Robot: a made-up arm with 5 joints. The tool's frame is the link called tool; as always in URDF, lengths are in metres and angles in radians. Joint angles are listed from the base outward. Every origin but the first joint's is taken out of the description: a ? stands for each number. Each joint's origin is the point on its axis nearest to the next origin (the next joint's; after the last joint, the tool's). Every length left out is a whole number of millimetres.
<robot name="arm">
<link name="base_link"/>
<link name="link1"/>
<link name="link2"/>
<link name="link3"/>
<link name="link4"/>
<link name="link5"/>
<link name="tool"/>
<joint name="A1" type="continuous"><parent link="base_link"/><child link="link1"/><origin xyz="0.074 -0.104 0.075" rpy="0.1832 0.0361 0.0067"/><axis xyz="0 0 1"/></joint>
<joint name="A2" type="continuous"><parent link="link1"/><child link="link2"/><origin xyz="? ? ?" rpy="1.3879 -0.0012 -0.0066"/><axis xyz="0 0 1"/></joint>
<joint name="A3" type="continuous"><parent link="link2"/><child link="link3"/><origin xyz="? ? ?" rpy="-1.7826 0.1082 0.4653"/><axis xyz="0 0 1"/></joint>
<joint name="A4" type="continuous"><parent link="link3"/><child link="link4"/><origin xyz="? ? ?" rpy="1.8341 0.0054 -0.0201"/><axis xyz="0 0 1"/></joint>
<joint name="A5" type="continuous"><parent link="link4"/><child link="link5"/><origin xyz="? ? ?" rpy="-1.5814 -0.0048 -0.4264"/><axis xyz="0 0 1"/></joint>
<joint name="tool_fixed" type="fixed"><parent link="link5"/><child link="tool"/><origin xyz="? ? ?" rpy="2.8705 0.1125 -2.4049"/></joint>
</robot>
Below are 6 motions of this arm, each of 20 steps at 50 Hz.
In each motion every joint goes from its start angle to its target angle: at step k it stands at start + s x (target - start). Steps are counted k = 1, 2, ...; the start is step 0. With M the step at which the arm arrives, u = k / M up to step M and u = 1 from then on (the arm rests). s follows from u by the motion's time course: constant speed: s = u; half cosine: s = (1 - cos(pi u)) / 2; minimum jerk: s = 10 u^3 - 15 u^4 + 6 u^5.
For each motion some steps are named. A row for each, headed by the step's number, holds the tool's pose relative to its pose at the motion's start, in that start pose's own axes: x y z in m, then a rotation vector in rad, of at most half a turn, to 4 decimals.
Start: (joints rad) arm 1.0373 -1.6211 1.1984 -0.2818 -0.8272
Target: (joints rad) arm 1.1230 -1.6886 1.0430 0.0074 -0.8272
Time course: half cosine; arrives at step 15
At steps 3, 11, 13, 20:
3: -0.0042 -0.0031 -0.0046 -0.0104 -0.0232 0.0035
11: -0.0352 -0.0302 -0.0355 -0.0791 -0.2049 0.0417
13: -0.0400 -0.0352 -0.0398 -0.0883 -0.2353 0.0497
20: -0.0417 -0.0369 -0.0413 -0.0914 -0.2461 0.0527

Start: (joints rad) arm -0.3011 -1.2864 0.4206 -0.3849 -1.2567
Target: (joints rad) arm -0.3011 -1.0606 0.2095 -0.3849 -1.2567
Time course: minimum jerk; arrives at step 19
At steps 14, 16, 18, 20:
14: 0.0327 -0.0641 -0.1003 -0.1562 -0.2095 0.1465
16: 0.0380 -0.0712 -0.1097 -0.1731 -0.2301 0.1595
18: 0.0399 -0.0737 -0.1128 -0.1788 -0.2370 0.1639
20: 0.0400 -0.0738 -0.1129 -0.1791 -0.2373 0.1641

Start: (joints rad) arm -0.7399 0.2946 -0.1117 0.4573 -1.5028
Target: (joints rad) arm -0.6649 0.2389 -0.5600 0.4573 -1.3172
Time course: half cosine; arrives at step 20
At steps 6, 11, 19, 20:
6: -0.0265 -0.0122 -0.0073 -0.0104 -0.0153 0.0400
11: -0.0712 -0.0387 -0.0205 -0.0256 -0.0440 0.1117
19: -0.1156 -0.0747 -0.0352 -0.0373 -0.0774 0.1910
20: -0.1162 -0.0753 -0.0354 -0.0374 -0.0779 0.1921

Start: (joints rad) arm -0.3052 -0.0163 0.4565 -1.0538 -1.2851
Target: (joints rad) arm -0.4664 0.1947 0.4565 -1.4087 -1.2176
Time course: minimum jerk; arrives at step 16
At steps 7, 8, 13, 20:
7: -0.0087 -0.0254 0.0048 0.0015 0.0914 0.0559
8: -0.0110 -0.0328 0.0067 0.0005 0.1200 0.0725
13: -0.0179 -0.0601 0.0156 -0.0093 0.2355 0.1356
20: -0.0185 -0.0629 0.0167 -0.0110 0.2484 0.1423

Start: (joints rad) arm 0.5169 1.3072 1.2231 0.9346 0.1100
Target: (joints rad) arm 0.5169 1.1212 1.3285 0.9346 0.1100
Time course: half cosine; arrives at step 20
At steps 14, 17, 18, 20:
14: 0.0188 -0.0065 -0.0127 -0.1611 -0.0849 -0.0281
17: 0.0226 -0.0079 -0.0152 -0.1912 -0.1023 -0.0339
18: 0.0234 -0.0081 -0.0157 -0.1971 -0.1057 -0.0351
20: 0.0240 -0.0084 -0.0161 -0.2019 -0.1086 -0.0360

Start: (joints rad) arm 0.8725 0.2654 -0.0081 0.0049 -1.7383
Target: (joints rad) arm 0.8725 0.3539 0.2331 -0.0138 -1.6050
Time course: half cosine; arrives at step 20
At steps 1, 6, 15, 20:
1: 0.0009 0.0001 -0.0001 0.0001 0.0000 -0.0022
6: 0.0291 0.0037 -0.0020 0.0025 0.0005 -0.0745
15: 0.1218 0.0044 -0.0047 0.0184 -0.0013 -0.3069
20: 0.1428 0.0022 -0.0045 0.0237 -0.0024 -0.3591

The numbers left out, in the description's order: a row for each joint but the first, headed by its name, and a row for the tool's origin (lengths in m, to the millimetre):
A2: 0.019 0.129 0
A3: 0.069 0.244 0
A4: 0.231 0.09 0
A5: 0.075 0.064 0
tool: -0.075 0.146 0

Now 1 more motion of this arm.
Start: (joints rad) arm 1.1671 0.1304 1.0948 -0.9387 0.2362
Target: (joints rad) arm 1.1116 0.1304 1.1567 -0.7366 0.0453
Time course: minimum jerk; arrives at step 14
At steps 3, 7, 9, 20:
3: -0.0015 -0.0010 0.0010 0.0109 -0.0088 0.0097
7: -0.0109 -0.0075 0.0063 0.0768 -0.0663 0.0685
9: -0.0162 -0.0117 0.0089 0.1139 -0.1025 0.1023
20: -0.0213 -0.0160 0.0110 0.1488 -0.1391 0.1345

